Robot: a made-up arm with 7 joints. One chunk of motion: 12 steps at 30 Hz.
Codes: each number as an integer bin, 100 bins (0 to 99) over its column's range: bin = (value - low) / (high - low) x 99, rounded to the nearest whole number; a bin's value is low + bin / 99 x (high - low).
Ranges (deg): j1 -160..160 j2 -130..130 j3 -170.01..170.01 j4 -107..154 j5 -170.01..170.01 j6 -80.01..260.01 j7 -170.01..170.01
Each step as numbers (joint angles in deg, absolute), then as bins.
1 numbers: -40.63 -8.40 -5.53 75.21 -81.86 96.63 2.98
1 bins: 37 46 48 69 26 51 50
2 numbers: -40.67 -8.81 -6.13 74.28 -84.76 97.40 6.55
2 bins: 37 46 48 69 25 52 51
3 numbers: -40.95 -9.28 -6.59 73.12 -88.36 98.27 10.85
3 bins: 37 46 48 68 24 52 53
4 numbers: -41.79 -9.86 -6.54 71.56 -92.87 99.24 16.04
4 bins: 37 46 48 68 22 52 54
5 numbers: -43.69 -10.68 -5.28 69.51 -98.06 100.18 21.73
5 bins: 36 45 48 67 21 52 56
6 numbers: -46.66 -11.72 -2.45 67.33 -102.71 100.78 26.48
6 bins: 35 45 49 66 20 53 57
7 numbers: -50.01 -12.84 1.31 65.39 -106.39 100.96 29.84
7 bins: 34 45 50 65 19 53 58
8 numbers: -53.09 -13.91 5.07 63.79 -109.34 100.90 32.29
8 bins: 33 44 51 65 18 53 59
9 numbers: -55.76 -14.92 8.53 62.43 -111.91 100.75 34.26
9 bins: 32 44 52 64 17 53 59
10 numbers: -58.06 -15.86 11.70 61.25 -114.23 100.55 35.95
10 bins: 32 43 53 64 16 53 60
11 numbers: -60.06 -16.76 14.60 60.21 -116.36 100.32 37.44
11 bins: 31 43 54 63 16 53 60
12 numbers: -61.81 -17.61 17.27 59.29 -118.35 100.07 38.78
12 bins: 30 43 55 63 15 52 61
